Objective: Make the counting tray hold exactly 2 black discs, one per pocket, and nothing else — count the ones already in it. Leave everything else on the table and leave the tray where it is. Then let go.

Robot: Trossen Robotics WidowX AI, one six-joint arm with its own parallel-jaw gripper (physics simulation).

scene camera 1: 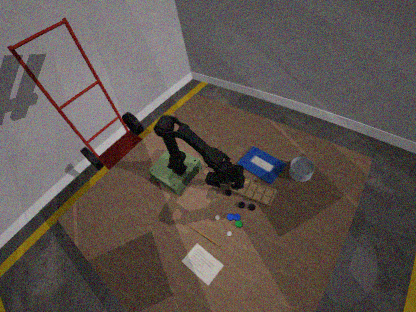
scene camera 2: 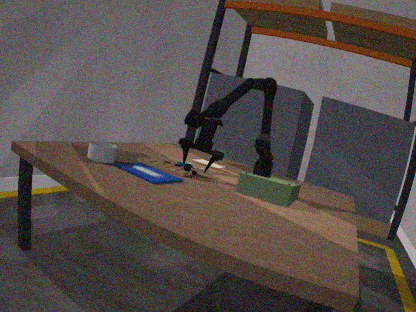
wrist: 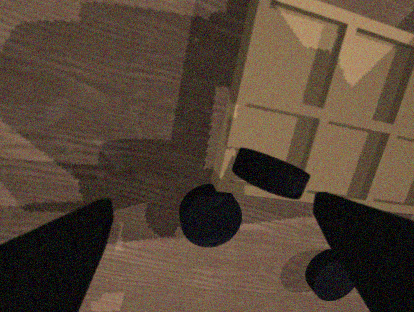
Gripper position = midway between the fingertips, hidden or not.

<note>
My gripper [wrist: 215, 205] is open, with nothing in its grasp. Also in view: a tan counting tray [wrist: 321, 92].
</note>
